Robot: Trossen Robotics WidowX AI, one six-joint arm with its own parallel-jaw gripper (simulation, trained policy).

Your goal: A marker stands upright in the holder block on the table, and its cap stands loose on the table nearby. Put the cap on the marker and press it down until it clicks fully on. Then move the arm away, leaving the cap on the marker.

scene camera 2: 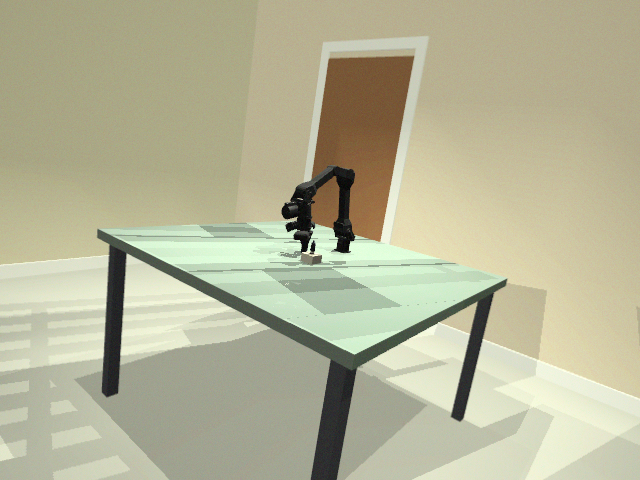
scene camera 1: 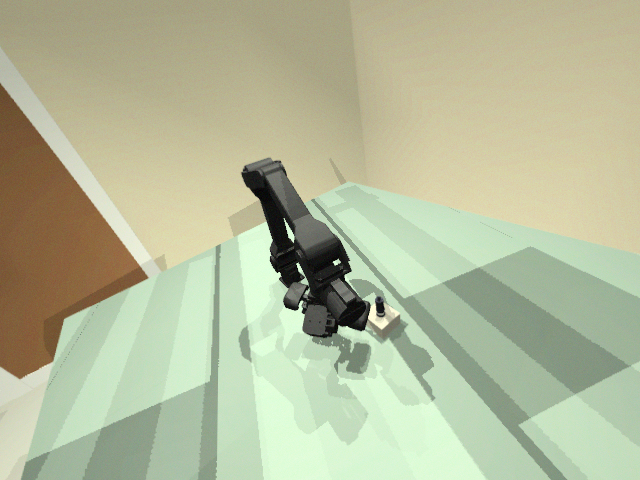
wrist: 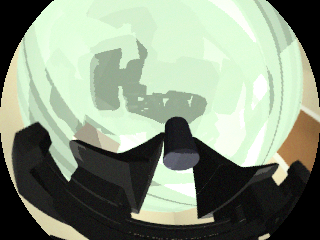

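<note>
My gripper is there at point(scene camera 1: 328, 323), and the wrist view shows the gripper as well, at point(wrist: 178, 138). Then there is a dark cap point(wrist: 180, 153). Scene camera 1 does not show the cap, since it is hidden there by my gripper.
</note>
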